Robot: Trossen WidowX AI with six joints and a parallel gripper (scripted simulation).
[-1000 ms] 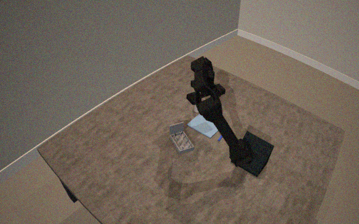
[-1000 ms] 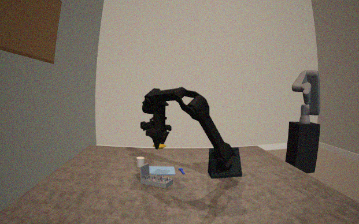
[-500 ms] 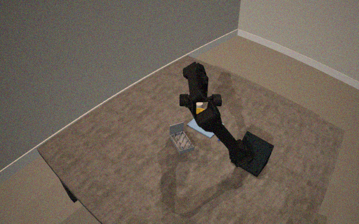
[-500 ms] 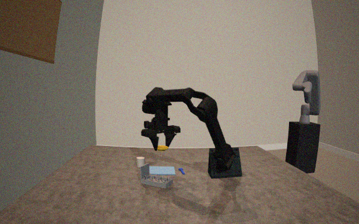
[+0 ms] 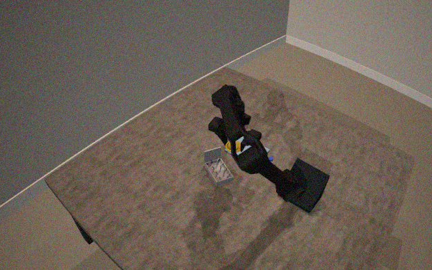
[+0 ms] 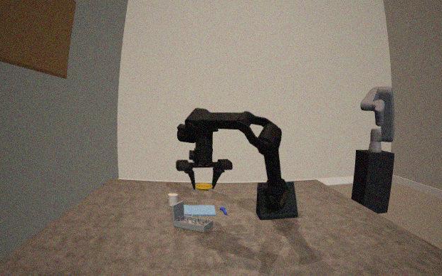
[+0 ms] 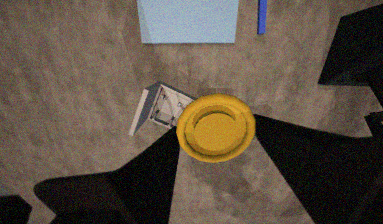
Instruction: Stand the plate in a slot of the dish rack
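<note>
Now: gripper tip 30 mm short of the grey dish rack, 40 mm to the right of it and 110 mm above it. Also, from my gripper tip: light blue mat: 40 mm ahead, 140 mm to the right, 130 mm below; then blue spoon: 70 mm behind, 150 mm to the right, 130 mm below; then yellow plate: 10 mm above.
</note>
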